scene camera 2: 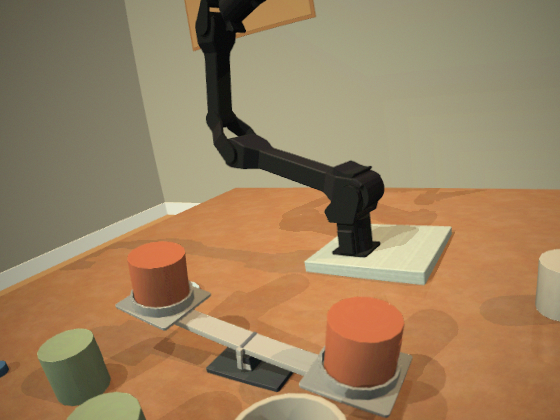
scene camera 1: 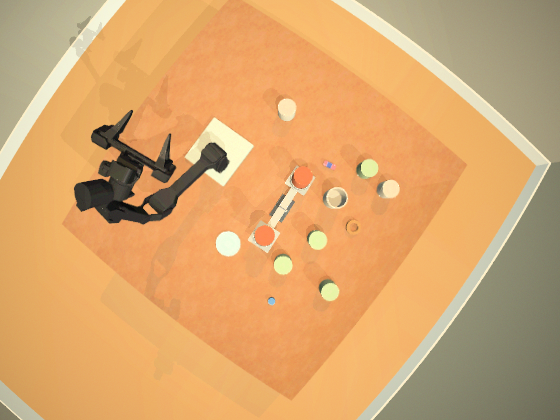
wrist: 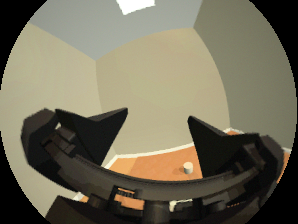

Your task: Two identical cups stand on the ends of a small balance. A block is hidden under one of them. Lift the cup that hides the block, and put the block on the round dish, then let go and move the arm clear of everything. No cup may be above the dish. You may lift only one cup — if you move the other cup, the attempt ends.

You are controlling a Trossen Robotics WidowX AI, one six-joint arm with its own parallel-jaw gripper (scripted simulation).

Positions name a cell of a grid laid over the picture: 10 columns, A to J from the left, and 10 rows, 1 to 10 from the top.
The gripper (scene camera 1: C3) is open, with nothing in its grasp. Also in view: an orange cup (scene camera 2: C7), an orange cup (scene camera 2: G8) and a balance (scene camera 2: F9).
The balance shows as well in scene camera 1 (scene camera 1: F5). The gripper shows as well in the wrist view (wrist: F6).
